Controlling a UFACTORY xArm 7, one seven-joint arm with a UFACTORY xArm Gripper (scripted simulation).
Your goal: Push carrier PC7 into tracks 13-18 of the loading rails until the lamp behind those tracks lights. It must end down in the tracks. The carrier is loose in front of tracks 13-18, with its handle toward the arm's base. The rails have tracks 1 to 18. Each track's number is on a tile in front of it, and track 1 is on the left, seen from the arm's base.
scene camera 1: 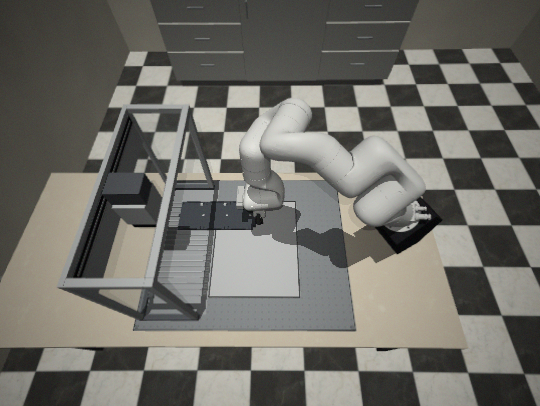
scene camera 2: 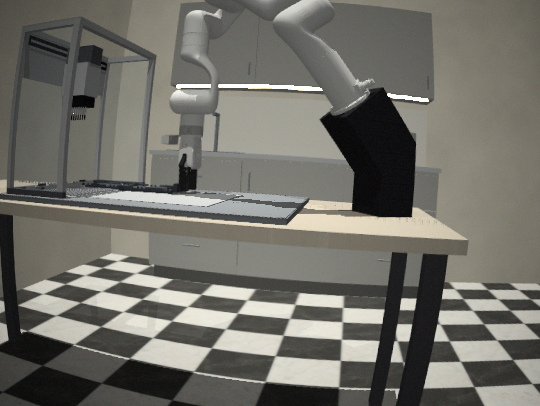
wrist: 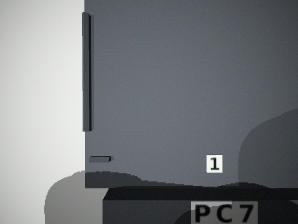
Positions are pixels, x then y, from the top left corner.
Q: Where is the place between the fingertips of the gripper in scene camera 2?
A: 187, 190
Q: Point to a carrier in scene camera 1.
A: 195, 215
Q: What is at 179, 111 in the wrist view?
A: A carrier.
